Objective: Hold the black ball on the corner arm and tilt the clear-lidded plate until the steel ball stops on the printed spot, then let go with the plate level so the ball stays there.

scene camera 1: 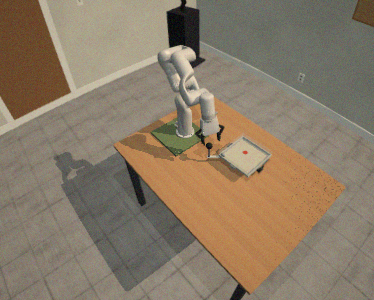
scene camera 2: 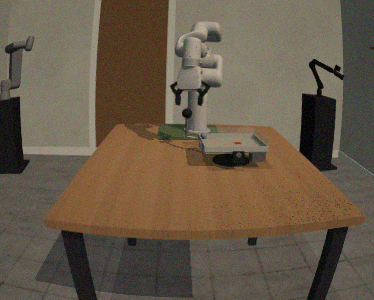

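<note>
My gripper is open and empty, its fingertips just above the black ball. The ball tops a thin upright post on the corner arm, which joins the plate's corner nearest the robot. The clear-lidded plate is a shallow square tray with grey walls and looks roughly level. The printed red spot shows on its pale floor. A small grey round shape shows at the plate's arm-side corner; I cannot tell whether it is the steel ball.
The plate stands on a dark round base on the wooden table. A green mat lies under the robot's base. Black pedestals stand on the floor beyond the table.
</note>
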